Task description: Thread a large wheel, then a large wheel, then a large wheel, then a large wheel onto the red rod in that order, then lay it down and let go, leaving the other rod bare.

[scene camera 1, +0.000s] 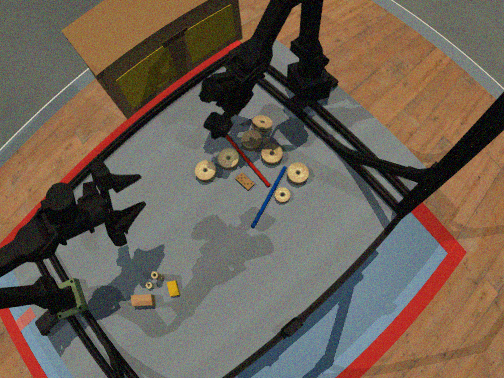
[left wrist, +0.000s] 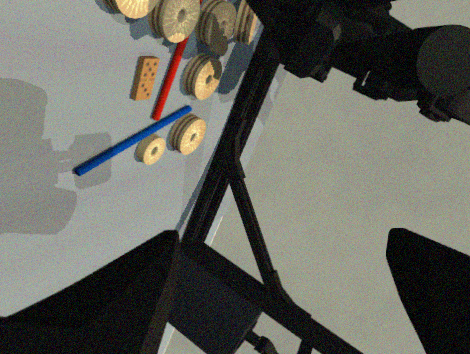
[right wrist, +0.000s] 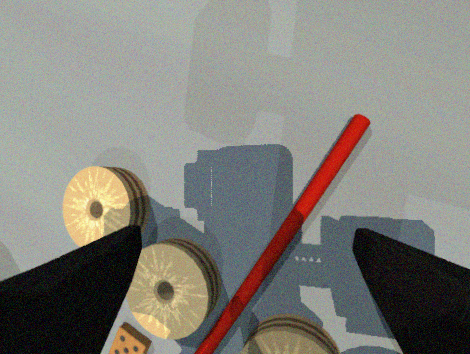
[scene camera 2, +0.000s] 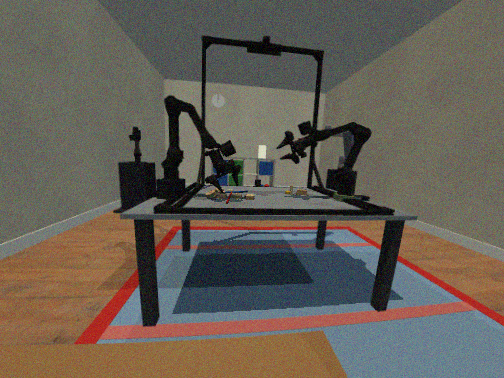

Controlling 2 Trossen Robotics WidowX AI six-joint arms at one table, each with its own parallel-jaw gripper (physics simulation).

My left gripper is open and holds nothing. My right gripper is open, holding nothing. Also in view: a red rod. The table carries a blue rod and a domino tile.
My left gripper shows as well in the left wrist view. My right gripper shows as well in the right wrist view.
